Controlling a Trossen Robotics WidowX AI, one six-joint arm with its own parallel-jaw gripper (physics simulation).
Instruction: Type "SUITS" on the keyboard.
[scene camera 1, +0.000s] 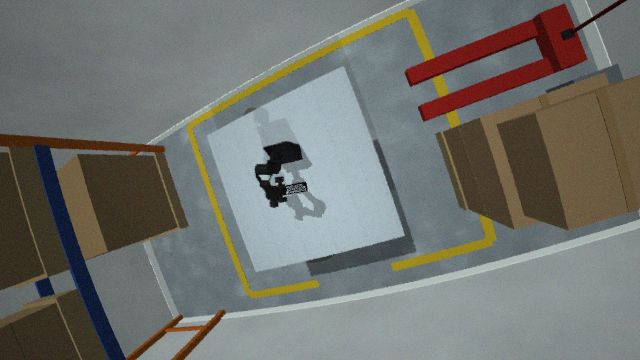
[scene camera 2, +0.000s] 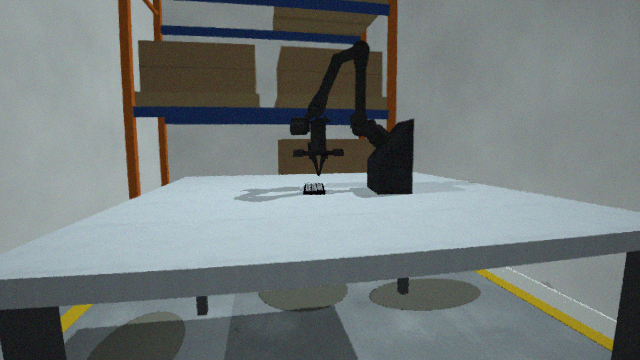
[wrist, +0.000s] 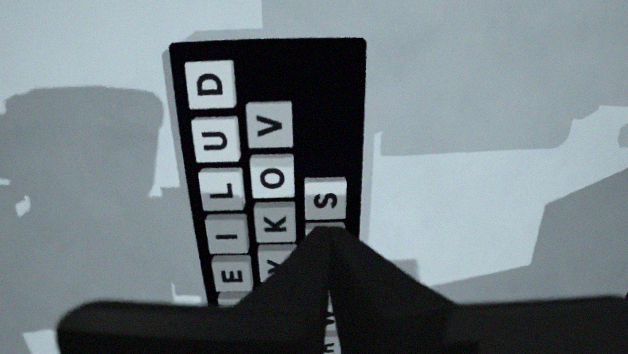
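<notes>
The black keyboard lies on the white table, its letters turned sideways in the wrist view. There the S key is in the right column, the U key and the I key in the left column. No T can be read. My gripper is shut and empty, its fingertips a little above the keyboard. In the wrist view the tips overlap the key just below S, whose letter is hidden, and the fingers hide other keys.
The D, L, E, V, O and K keys also show. The arm's black base stands on the table beside the keyboard.
</notes>
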